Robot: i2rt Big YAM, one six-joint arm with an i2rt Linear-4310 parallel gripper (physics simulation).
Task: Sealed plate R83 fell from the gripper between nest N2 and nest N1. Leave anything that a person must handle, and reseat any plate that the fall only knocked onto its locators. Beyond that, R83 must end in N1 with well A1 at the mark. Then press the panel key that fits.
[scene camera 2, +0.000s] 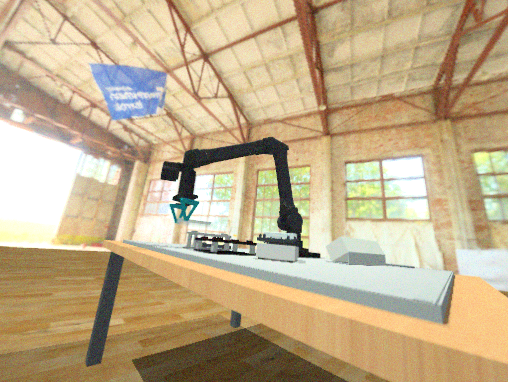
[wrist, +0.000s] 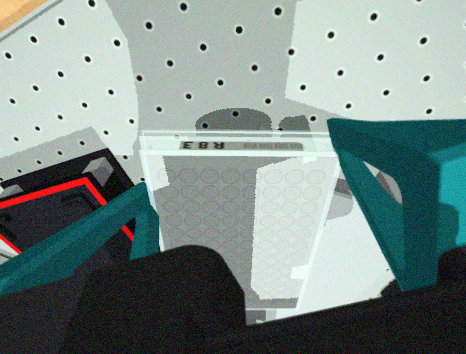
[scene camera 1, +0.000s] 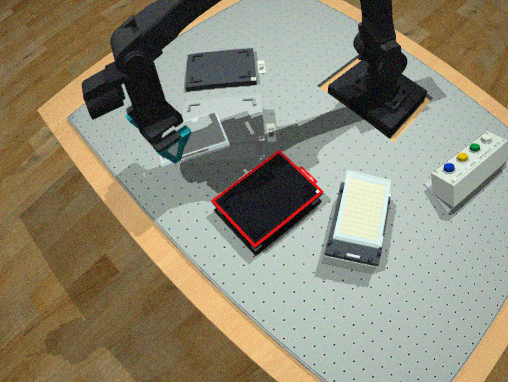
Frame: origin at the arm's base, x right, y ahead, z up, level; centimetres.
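Seen in the pictures: gripper, between the fingertips: (scene camera 2: 181,222) (wrist: 235,164) (scene camera 1: 165,148); arm's base, origin of its link: (scene camera 1: 380,91).
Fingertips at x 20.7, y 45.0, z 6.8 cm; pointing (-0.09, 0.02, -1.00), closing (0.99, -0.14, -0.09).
Offsets run from my fingertips to a thing's top centre.
My gripper (scene camera 1: 162,141) (scene camera 2: 183,212) (wrist: 235,164) is shut on the clear sealed plate R83 {dx -2.2, dy -4.4, dz +1.2 cm} (scene camera 1: 205,133) (wrist: 207,211) and holds it by its long sides above the perforated table. The label "R83" shows on the plate's far edge in the wrist view. The plate hangs beside and partly over a pale grey nest {dx -1.7, dy -12.9, dz -2.4 cm} (scene camera 1: 222,103) with corner locators. An empty dark nest {dx +13.0, dy -26.9, dz -6.7 cm} (scene camera 1: 220,69) lies behind that one. I cannot read the nest labels, nor see well A1.
A black plate with a red rim {dx -19.1, dy -6.4, dz -4.4 cm} (scene camera 1: 268,197) (wrist: 77,191) sits skewed on its nest, mid-table. A cream-filled plate {dx -34.6, dy -14.1, dz -0.8 cm} (scene camera 1: 362,212) sits on a grey nest to the right. A white panel box {dx -48.6, dy -40.5, dz -0.6 cm} (scene camera 1: 439,182) (scene camera 2: 355,250) is at the right edge. The arm's base (scene camera 1: 377,95) stands at the back.
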